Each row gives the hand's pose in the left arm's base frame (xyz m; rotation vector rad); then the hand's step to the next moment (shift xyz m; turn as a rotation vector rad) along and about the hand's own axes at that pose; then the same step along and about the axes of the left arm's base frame.
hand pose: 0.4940 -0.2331 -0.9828 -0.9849 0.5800 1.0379
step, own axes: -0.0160 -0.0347 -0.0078 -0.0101 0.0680 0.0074
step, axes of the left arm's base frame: 0.0250 -0.0196 0.0226 -0.0661 0.0133 -0.0152
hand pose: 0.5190 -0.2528 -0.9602 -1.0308 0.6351 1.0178
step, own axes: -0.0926 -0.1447 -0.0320 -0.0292 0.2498 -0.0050
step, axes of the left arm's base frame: 0.0934 -0.0863 0.1199 -0.2389 0.0224 -0.0755
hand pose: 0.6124 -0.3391 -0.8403 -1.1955 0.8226 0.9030
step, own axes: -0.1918 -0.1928 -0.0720 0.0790 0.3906 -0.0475
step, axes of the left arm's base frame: 0.0904 -0.1218 0.2369 -0.3236 0.0135 -0.2370
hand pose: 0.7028 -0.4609 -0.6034 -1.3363 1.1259 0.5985
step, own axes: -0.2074 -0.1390 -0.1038 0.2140 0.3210 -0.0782
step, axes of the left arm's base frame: 0.0098 -0.0744 0.2598 -0.2186 -0.0632 -0.3212
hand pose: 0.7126 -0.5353 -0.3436 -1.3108 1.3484 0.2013
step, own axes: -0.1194 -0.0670 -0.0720 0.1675 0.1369 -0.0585
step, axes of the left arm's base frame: -0.0292 -0.0127 0.1514 -0.0837 -0.0879 -0.1884
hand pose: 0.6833 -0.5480 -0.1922 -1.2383 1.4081 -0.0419
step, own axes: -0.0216 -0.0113 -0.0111 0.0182 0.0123 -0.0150
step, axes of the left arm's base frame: -0.0069 0.0027 0.0257 -0.0138 -0.0159 -0.0162
